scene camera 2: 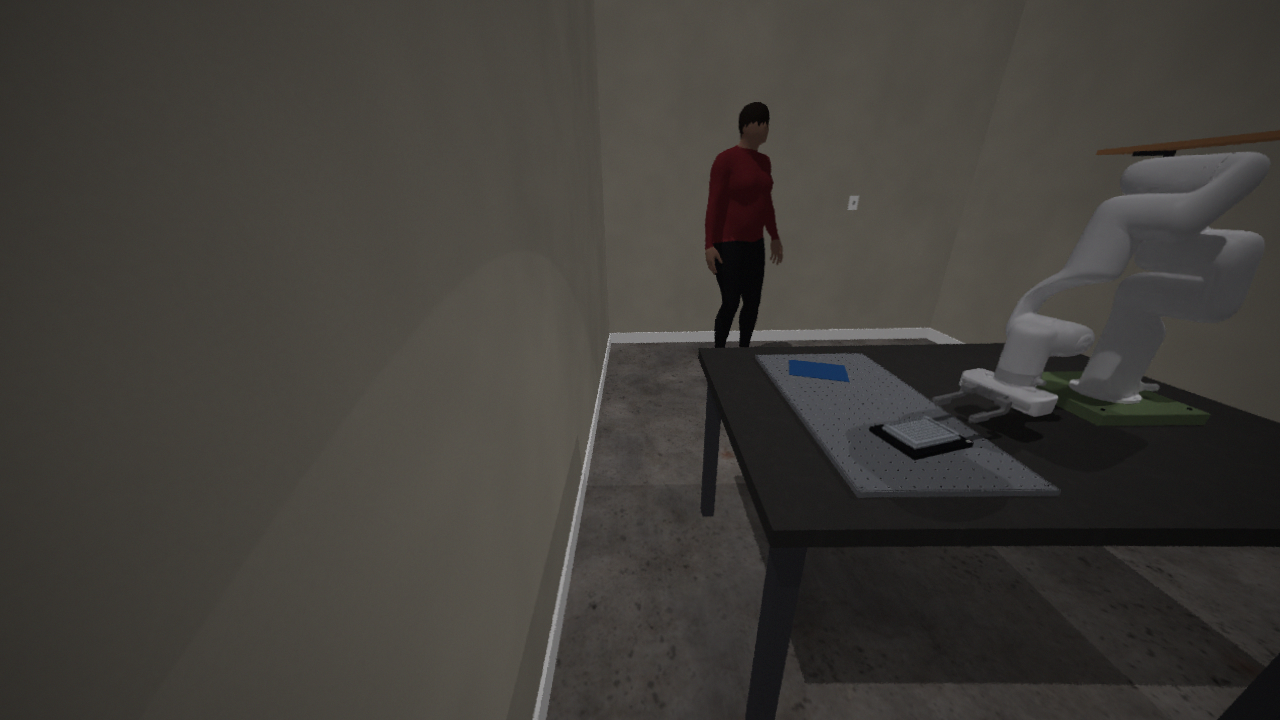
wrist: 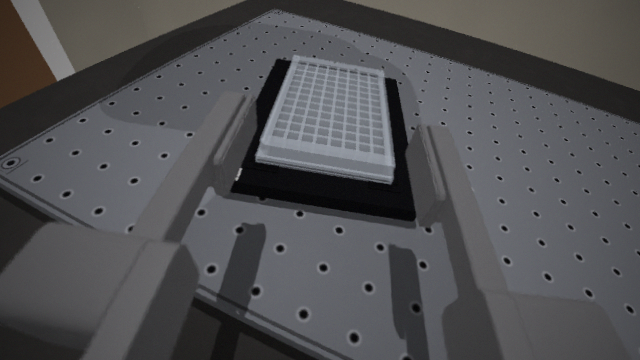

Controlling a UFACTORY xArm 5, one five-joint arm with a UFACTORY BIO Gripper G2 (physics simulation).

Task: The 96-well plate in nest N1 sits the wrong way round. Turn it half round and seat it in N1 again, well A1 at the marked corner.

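The pale 96-well plate (scene camera 2: 921,433) (wrist: 330,110) lies in the black nest (scene camera 2: 914,451) (wrist: 320,194), with its wells up. In the wrist view a strip of bare nest shows at the plate's near short side, and a small white mark (wrist: 238,174) is at the nest's near left corner. Well A1 and any lettering cannot be made out. My gripper (scene camera 2: 954,410) (wrist: 330,157) is shut at its narrowest, with a wide gap and nothing held. Its fingers are short of the plate on the robot's side, apart from it, and appear left and right of the nest in the wrist view.
The nest is on a grey perforated board (scene camera 2: 895,474) (wrist: 300,260) on the dark table (scene camera 2: 1163,488). A blue rectangle (scene camera 2: 818,370) lies at the board's far end. The arm stands on a green base (scene camera 2: 1150,414). A person in red (scene camera 2: 741,197) stands beyond the table.
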